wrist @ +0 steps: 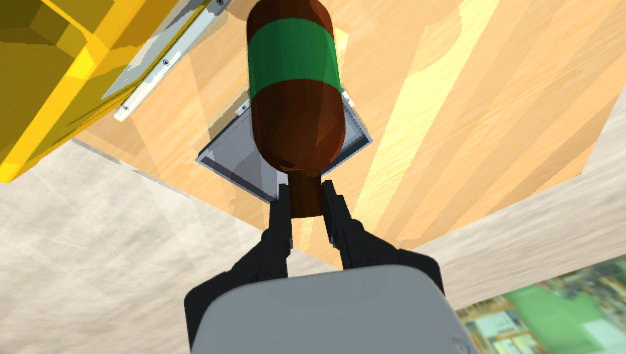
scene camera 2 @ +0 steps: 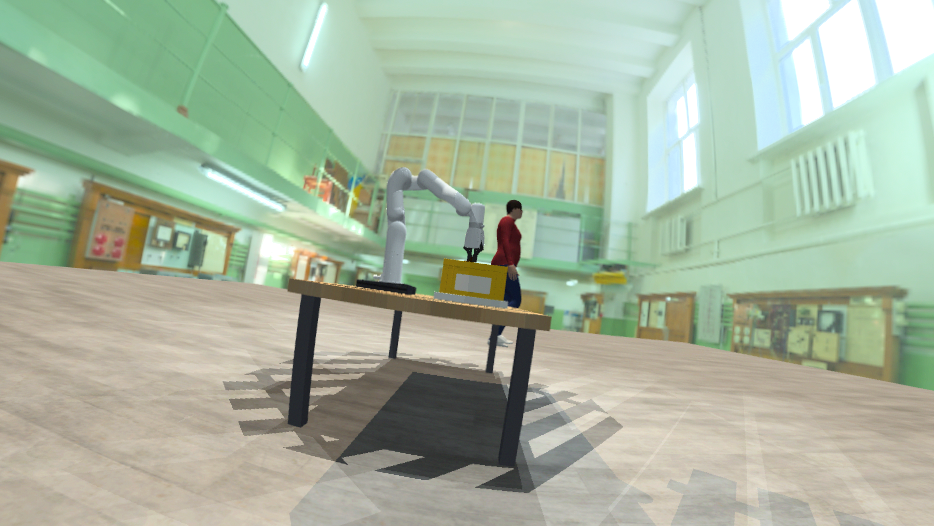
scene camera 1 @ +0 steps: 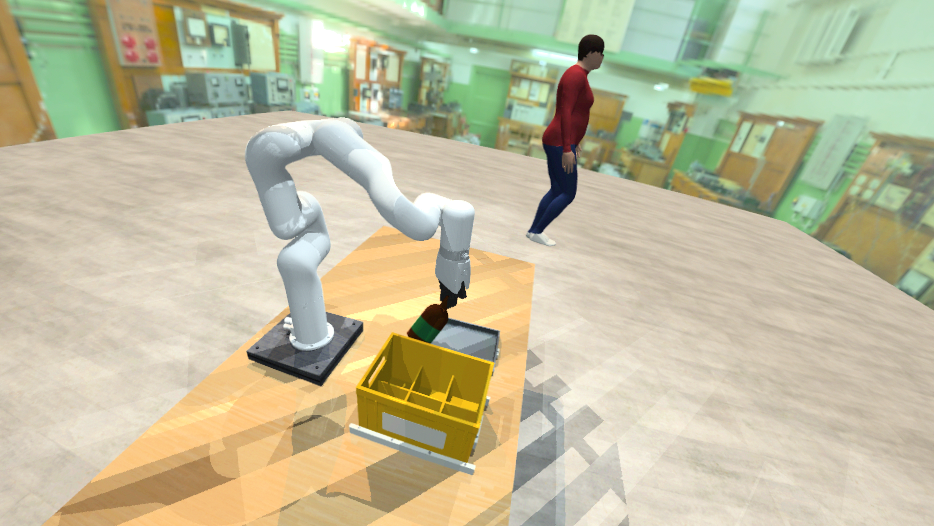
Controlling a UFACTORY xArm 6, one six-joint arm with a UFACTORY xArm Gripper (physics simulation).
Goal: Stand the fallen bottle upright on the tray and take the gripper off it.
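Places are measured from the arm's base along level axes (x up, y ahead, z left), in metres.
Pixels of known places: gripper, fingertip midpoint: (wrist: 305, 195) (scene camera 1: 448, 303); arm's base, link origin: (scene camera 2: 390, 284) (scene camera 1: 312, 335).
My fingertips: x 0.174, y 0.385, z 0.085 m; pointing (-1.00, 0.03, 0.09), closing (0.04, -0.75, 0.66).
Ahead of a thing's pixels: the offset from my fingertips to its top centre. "spot": to the spot under its first point.
A brown bottle with a green band (scene camera 1: 428, 324) (wrist: 297, 120) hangs tilted from my gripper (scene camera 1: 448, 299) (scene camera 2: 472, 256) (wrist: 305, 195), neck up and base down to the lower left in the first scene view. My gripper is shut on its neck, and the neck shows between the two black fingertips in the wrist view. The bottle is held above the grey tray {spot: dx -0.185, dy +0.181, dz +0.086 m} (scene camera 1: 498, 342) (wrist: 235, 183), which is partly hidden behind the bottle and the crate. The bottle's base is cut off at the top of the wrist view. The second scene view does not show the bottle or the tray.
A yellow crate with compartments {dx -0.035, dy +0.008, dz -0.231 m} (scene camera 1: 418, 403) (scene camera 2: 450, 280) (wrist: 95, 60) stands close to the tray, on the near side in the first scene view. A white rail {dx -0.180, dy -0.001, dz -0.329 m} (scene camera 1: 411, 448) runs along its front. The wooden table (scene camera 1: 261, 450) (scene camera 2: 366, 297) carries everything. A person (scene camera 1: 571, 117) (scene camera 2: 507, 241) stands beyond it.
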